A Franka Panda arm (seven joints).
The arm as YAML. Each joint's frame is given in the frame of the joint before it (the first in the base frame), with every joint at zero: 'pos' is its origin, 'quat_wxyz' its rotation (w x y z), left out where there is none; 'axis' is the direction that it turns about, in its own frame. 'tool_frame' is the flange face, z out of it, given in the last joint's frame.
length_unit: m
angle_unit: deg
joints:
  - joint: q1
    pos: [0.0, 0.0, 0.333]
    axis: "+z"
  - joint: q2
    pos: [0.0, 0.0, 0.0]
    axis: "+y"
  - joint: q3
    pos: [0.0, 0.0, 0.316]
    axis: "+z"
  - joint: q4
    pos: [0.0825, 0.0, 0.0]
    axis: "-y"
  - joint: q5
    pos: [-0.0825, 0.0, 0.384]
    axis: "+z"
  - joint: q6
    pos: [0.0, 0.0, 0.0]
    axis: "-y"
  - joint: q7
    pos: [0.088, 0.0, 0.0]
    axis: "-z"
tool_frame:
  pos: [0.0, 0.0, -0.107]
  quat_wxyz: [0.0, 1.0, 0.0, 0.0]
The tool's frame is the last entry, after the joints.
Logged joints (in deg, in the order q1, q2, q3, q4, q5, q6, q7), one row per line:
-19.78, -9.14, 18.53, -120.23, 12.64, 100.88, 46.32
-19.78, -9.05, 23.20, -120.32, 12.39, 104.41, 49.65
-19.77, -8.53, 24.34, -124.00, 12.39, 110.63, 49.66
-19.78, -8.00, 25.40, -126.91, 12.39, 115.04, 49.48
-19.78, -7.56, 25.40, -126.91, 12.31, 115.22, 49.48
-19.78, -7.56, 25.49, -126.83, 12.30, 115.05, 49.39
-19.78, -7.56, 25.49, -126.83, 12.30, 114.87, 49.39
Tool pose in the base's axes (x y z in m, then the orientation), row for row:
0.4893, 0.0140, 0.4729, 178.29, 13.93, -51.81
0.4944, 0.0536, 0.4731, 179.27, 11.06, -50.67
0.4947, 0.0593, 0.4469, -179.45, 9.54, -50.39
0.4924, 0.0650, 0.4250, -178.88, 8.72, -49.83
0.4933, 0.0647, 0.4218, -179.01, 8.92, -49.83
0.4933, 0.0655, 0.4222, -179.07, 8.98, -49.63
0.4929, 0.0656, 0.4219, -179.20, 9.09, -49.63
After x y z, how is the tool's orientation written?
As angles about the fixed x, y, z axes (roll, pitch, yaw), in degrees.
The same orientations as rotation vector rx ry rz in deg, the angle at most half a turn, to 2 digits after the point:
-156.91, 75.85, 20.29
-158.41, 74.88, 15.81
-158.30, 74.55, 12.85
-158.61, 73.82, 11.38
-158.62, 73.81, 11.74
-158.79, 73.54, 11.88
-158.84, 73.55, 12.12

